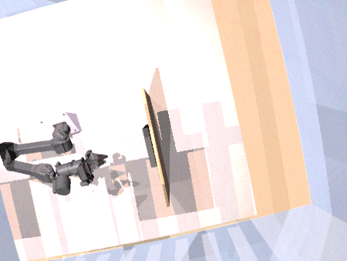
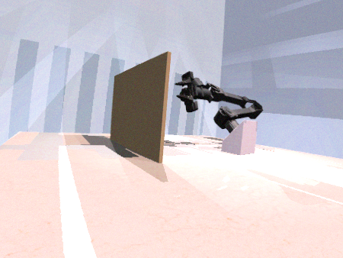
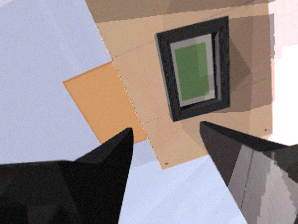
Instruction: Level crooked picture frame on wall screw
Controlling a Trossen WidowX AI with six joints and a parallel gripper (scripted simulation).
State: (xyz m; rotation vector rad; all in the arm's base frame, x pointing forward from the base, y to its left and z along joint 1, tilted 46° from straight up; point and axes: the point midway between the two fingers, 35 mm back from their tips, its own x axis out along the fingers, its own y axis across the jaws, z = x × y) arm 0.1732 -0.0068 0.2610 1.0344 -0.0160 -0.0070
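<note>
Now: the picture frame 19 cm ahead of my gripper tip and 9 cm below it. Round my gripper tip: tan wall panel (20 cm ahead, 1 cm to the right, 10 cm below).
</note>
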